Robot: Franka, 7 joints.
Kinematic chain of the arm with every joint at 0, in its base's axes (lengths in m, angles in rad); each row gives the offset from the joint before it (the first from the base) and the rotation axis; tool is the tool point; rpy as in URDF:
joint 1: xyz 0 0 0.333 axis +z
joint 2: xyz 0 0 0 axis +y
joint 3: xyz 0 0 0.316 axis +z
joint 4: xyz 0.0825 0 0 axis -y
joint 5: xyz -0.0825 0 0.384 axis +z
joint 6: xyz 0 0 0 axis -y
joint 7: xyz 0.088 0 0 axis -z
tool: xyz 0 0 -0.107 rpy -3.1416 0 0
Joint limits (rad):
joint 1: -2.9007..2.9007
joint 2: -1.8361..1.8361
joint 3: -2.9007..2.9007
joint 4: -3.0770..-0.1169
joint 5: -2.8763..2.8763
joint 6: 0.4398..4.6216
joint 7: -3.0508..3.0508
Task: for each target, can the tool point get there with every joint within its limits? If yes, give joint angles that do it. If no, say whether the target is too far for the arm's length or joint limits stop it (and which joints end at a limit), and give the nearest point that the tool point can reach.
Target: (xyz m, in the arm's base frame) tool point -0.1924 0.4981 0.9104
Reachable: yes | joints 2.0202 0.2084 -0.3922 -0.9480 1.8405 1.4373 1.5059
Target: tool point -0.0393 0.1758 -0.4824
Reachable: no: joint limits stop it (at a limit: joint 2) | nearest point -0.0437 0.1956 -0.3543 | short by 0.130 m
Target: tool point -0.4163 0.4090 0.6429
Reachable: yes | joints 1.8144 0.4013 0.9072 -1.0714 -0.5954 0.9925 1.1473
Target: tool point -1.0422 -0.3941 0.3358
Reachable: no: too far | nearest point -0.8024 -0.3034 0.3352 | short by 0.256 m
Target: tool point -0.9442 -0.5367 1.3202
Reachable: no: too far | nearest point -0.5519 -0.3137 0.9100 | short by 0.610 m
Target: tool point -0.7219 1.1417 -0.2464
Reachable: no: too far | nearest point -0.4214 0.6664 -0.0052 | short by 0.612 m
